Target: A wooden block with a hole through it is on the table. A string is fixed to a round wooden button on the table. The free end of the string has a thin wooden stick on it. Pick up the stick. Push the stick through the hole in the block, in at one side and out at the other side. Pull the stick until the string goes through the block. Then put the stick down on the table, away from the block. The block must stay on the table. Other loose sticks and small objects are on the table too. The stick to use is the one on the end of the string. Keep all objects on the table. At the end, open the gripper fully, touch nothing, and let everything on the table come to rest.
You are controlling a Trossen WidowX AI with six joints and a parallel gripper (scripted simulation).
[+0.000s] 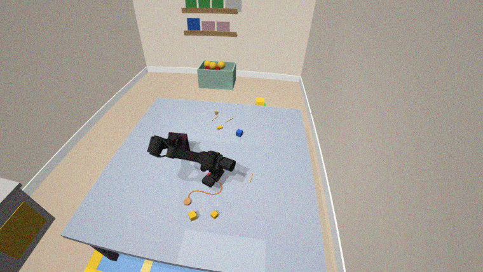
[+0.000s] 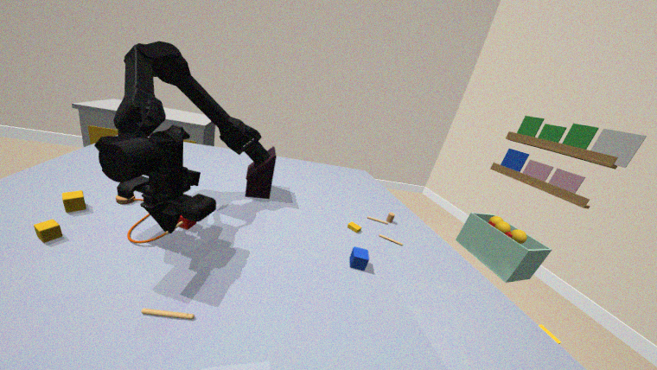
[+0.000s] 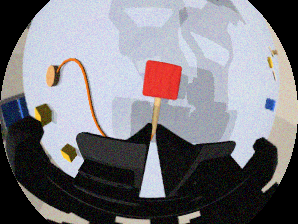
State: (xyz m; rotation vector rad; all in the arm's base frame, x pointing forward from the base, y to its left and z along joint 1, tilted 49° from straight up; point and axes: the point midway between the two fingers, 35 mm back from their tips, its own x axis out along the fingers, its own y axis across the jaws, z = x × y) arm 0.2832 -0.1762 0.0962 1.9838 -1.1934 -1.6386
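Now: the red block 5 cm behind my gripper tip and 2 cm to the left of it. The rest, counted from my gripper tip: blue cube: 8 cm ahead, 43 cm to the left; small yellow piece: 7 cm behind, 48 cm to the left, 1 cm below; round wooden button: 14 cm behind, 15 cm to the right, 1 cm below.
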